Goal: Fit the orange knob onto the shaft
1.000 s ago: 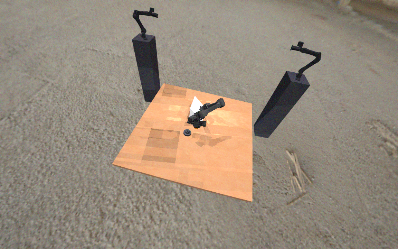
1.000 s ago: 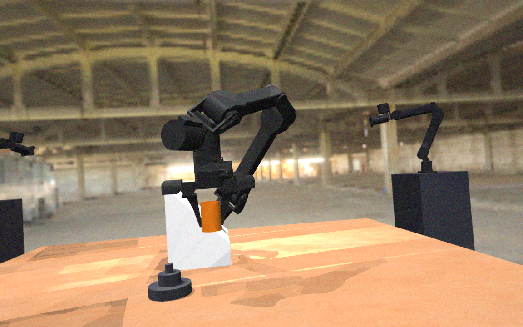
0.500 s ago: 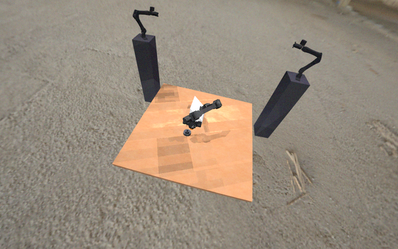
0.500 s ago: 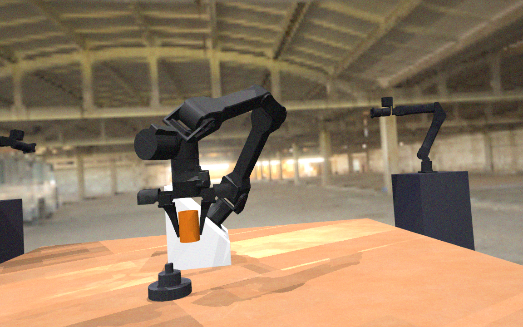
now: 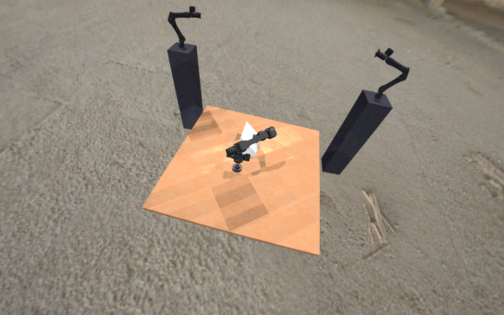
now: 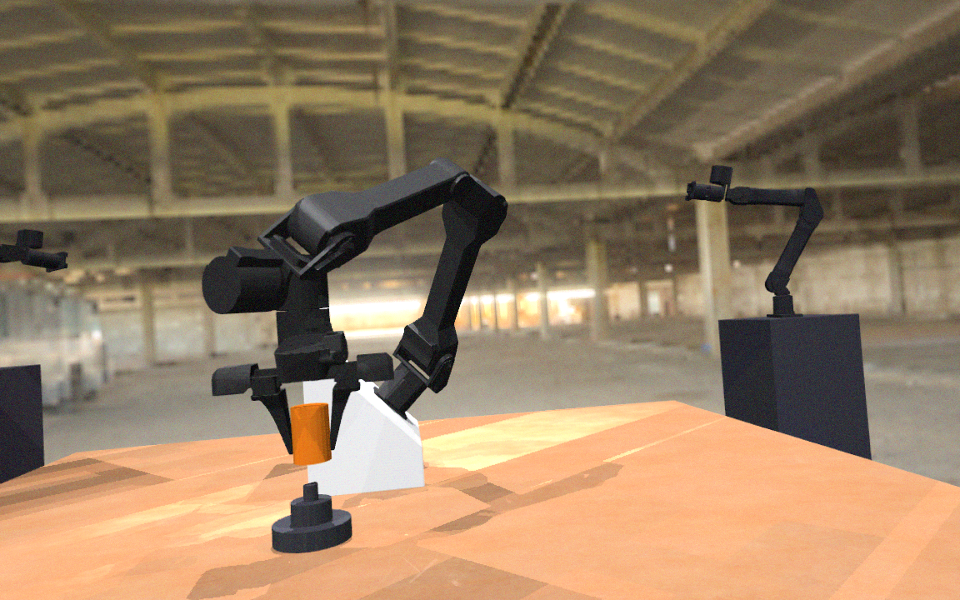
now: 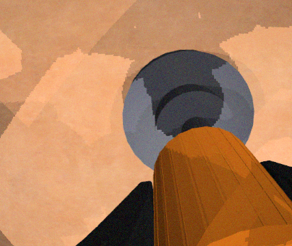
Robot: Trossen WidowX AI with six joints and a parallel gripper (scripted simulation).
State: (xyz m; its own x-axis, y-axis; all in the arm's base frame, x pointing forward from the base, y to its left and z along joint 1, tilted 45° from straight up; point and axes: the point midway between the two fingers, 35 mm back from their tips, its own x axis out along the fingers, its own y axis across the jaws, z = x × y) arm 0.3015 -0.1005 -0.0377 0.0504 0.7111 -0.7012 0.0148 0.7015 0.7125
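My gripper tip is 60 mm above the pedestal. Also, from my gripper tip: knob 20 mm above.
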